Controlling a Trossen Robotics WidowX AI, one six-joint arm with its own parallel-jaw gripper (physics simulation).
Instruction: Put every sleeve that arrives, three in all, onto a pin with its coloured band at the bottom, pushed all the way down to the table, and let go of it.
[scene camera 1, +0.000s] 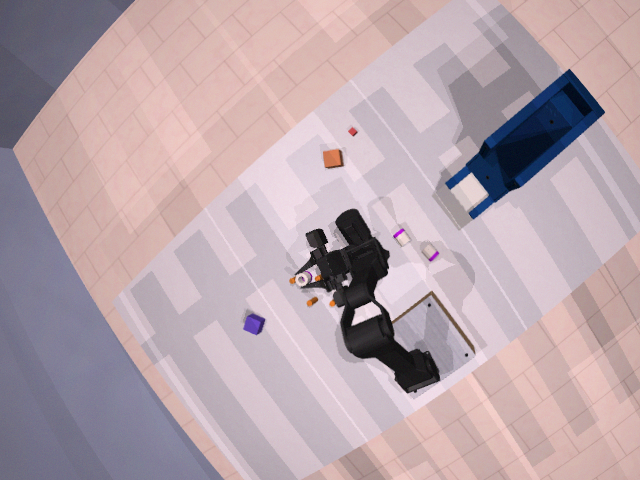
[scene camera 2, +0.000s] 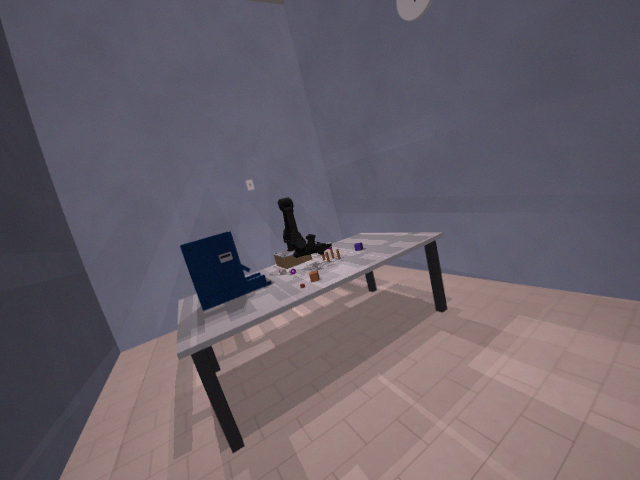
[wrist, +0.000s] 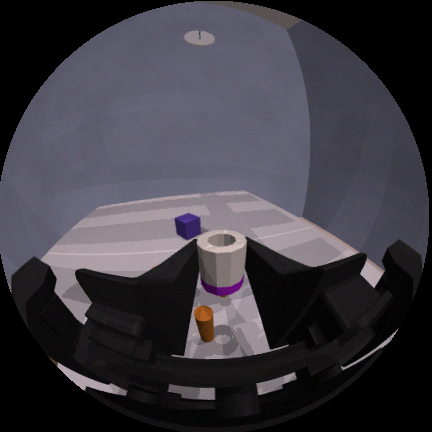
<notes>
In view: my gripper (scene camera 1: 298, 281).
My gripper is seen too in the wrist view (wrist: 220, 243).
</notes>
